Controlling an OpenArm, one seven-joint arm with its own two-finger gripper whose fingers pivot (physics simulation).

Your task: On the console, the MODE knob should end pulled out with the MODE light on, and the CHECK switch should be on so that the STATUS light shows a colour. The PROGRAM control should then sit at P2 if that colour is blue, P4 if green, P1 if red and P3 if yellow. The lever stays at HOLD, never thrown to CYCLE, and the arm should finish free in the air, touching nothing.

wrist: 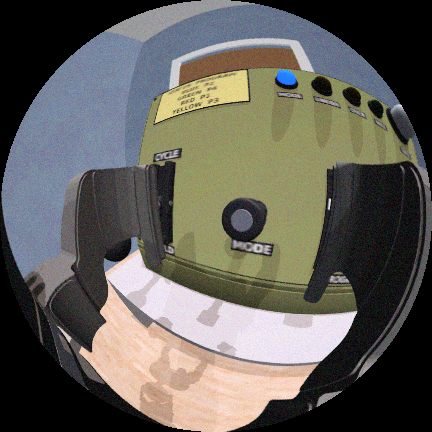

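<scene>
The black MODE knob with a grey end cap stands out from the green console, above its MODE label. The MODE light glows blue. My gripper is open, its fingers on either side of the knob in this view, with wide gaps and nothing held. The lever's black ball shows partly behind the left finger, low, on the HOLD side; the HOLD label is partly covered. The PROGRAM control is hidden behind the right finger, with part of its label showing. The CHECK switch does not show. A large grey lamp at the right edge is unlit.
A yellow card lists blue P2, green P4, red P1, yellow P3. Several dark lamps line the console's top right. The CYCLE label is at the upper left. A white strip and a wooden table lie below.
</scene>
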